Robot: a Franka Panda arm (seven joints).
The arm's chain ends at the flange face. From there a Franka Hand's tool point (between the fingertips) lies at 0.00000 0.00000 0.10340 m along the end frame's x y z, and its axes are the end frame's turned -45 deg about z.
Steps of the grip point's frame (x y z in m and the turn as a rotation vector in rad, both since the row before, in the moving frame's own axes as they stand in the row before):
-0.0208, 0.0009, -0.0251, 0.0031, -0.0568, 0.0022
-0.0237, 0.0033, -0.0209, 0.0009, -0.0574, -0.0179
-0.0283, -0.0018, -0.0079, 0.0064, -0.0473, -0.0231
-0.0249, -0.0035, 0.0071, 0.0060, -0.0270, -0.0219
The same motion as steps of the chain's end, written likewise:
-0.0097, 0.0114, -0.0249, -0.0380, -0.0424, 0.0022
-0.0102, 0.0149, -0.0207, -0.0400, -0.0412, -0.0179
-0.0174, 0.0157, -0.0078, -0.0289, -0.0380, -0.0231
-0.0177, 0.0136, 0.0071, -0.0148, -0.0233, -0.0219

